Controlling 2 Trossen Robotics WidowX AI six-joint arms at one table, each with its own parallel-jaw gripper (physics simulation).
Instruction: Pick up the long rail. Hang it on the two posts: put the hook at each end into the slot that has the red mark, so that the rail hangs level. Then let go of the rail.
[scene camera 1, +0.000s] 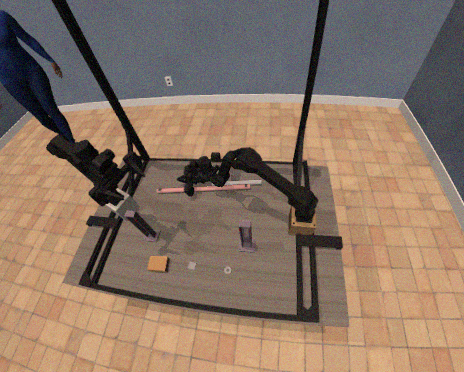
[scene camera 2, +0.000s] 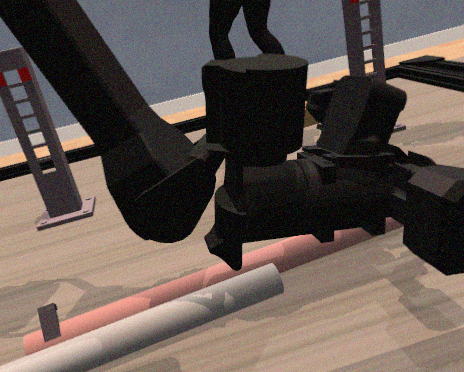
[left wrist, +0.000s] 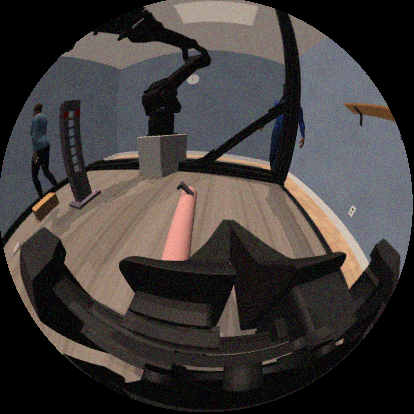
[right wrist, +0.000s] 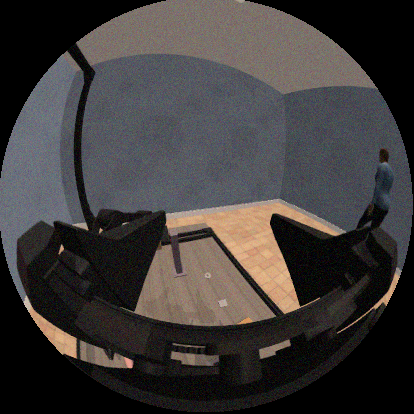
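Seen in the pictures: left gripper, fingertip midpoint: (scene camera 1: 177, 179) (left wrist: 226, 224); right gripper, fingertip midpoint: (scene camera 1: 134, 186) (right wrist: 220, 217); left arm's base at its link origin: (scene camera 1: 303, 215); right arm's base at its link origin: (left wrist: 161, 134).
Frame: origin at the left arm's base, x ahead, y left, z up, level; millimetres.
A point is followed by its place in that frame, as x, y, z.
Observation:
The long pink rail (scene camera 1: 223, 187) {374, -152, -70} (scene camera 2: 275, 255) {444, -156, -72} (left wrist: 181, 224) {633, -119, -69} lies flat on the table near the back, with a small dark hook at its far end. My left gripper (scene camera 1: 188, 190) (left wrist: 226, 224) {618, -162, -46} is shut and empty. It sits low over the rail, with its tips just beside it. Two slotted posts stand at the front: the left post (scene camera 1: 143, 225) {646, 141, 35} (left wrist: 73, 150) {681, 146, 15} and the right post (scene camera 1: 245, 234) {227, 109, 10} (right wrist: 177, 257) {243, 123, 11}. One post (scene camera 2: 363, 37) {657, 121, 41} shows a red mark near its top. My right gripper (scene camera 1: 135, 161) (right wrist: 220, 217) {533, 141, 329} is open and empty, held high at the table's left edge.
A shorter grey rod (scene camera 1: 247, 182) {259, -194, -71} (scene camera 2: 193, 306) {370, -193, -72} lies right behind the pink rail. An orange block (scene camera 1: 157, 263) {579, 262, -64} (left wrist: 45, 204) {581, 231, -72}, a small grey square (scene camera 1: 191, 265) {441, 240, -91} and a white ring (scene camera 1: 227, 270) {291, 241, -92} (right wrist: 208, 275) {297, 237, -90} lie near the front. A black frame with tall uprights (scene camera 1: 308, 92) {27, -334, 345} borders the table.

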